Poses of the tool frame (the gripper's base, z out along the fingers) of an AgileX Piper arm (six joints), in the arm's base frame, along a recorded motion.
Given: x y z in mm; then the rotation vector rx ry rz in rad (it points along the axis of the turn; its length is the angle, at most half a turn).
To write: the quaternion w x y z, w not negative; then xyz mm. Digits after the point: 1 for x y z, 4 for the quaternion.
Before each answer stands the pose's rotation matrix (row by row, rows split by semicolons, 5 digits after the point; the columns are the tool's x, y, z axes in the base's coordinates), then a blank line. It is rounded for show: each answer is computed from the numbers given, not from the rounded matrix.
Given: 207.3 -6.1 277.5 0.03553 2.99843 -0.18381
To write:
-0.99031 0.03187 0.13519; 0.01512 0.99227 -0.12317; -0.13807 -0.11993 -0.98313

0.0686 0.0118 0.9957 -0.0610 207.3 -6.1 277.5
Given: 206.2 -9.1 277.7 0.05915 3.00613 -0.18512
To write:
-0.99090 0.04694 0.12616; 0.03111 0.99171 -0.12467; -0.13096 -0.11961 -0.98415

0.0645 0.0196 0.9958 -0.0613 206.2 -9.1 277.7
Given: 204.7 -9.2 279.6 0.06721 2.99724 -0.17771
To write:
-0.98945 0.05261 0.13498; 0.03630 0.99203 -0.12063; -0.14026 -0.11446 -0.98348

0.0691 0.0223 0.9956 -0.0590 204.7 -9.2 279.6
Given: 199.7 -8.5 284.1 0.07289 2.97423 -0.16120
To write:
-0.98570 0.05725 0.15848; 0.03979 0.99299 -0.11126; -0.16374 -0.10336 -0.98107

0.0810 0.0244 0.9950 -0.0539 199.7 -8.5 284.1
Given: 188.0 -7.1 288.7 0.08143 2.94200 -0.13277
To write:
-0.97944 0.06343 0.19149; 0.04592 0.99446 -0.09452; -0.19643 -0.08378 -0.97693

0.0976 0.0275 0.9938 -0.0449 188.0 -7.1 288.7
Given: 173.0 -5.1 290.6 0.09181 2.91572 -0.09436
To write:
-0.97331 0.06922 0.21883; 0.05492 0.99598 -0.07075; -0.22284 -0.05684 -0.97320

0.1112 0.0313 0.9928 -0.0321 173.0 -5.1 290.6
